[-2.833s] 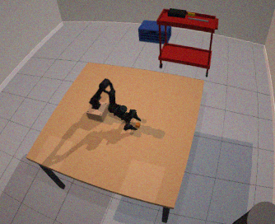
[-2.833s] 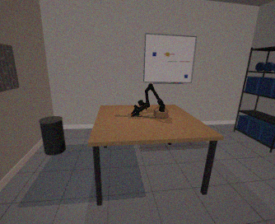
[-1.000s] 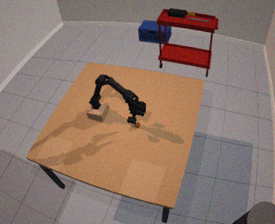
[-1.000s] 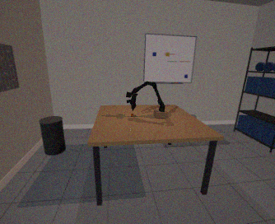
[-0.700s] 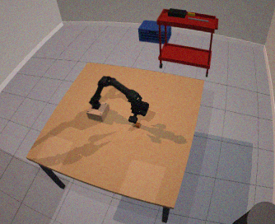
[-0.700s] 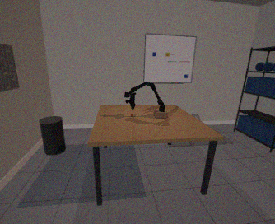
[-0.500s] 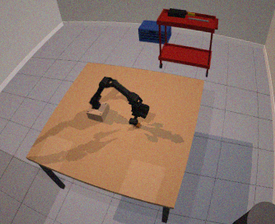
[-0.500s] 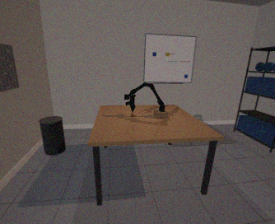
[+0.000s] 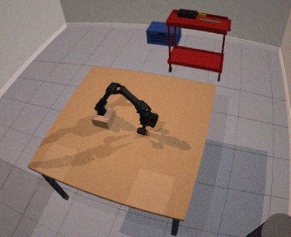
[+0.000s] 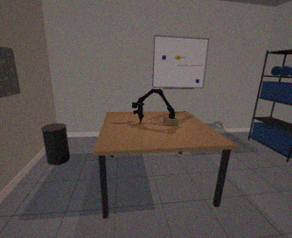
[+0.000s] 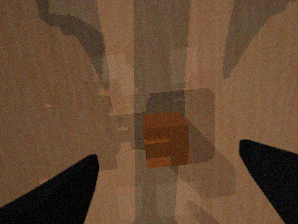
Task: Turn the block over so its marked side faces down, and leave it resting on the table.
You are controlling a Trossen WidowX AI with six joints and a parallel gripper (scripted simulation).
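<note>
Now: gripper tip 1 cm past the orange block and 2 cm above it.
</note>
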